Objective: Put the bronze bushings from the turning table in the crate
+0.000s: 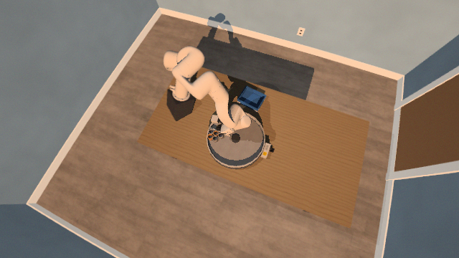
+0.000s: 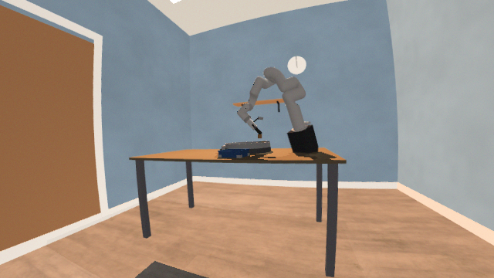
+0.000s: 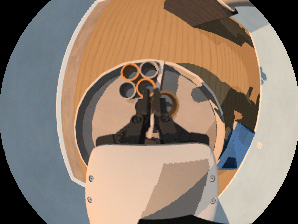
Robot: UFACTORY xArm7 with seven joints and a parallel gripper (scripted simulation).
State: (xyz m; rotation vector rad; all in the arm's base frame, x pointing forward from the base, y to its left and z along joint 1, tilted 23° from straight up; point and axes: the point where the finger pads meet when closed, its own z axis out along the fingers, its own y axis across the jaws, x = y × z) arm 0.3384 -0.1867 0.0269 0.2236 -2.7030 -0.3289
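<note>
My gripper is now 36 cm to the right of the blue crate, 15 cm short of it and 15 cm above it. From my hand the other things lie so: round grey turning table (12 cm below, 12 cm ahead, 1 cm to the right).
</note>
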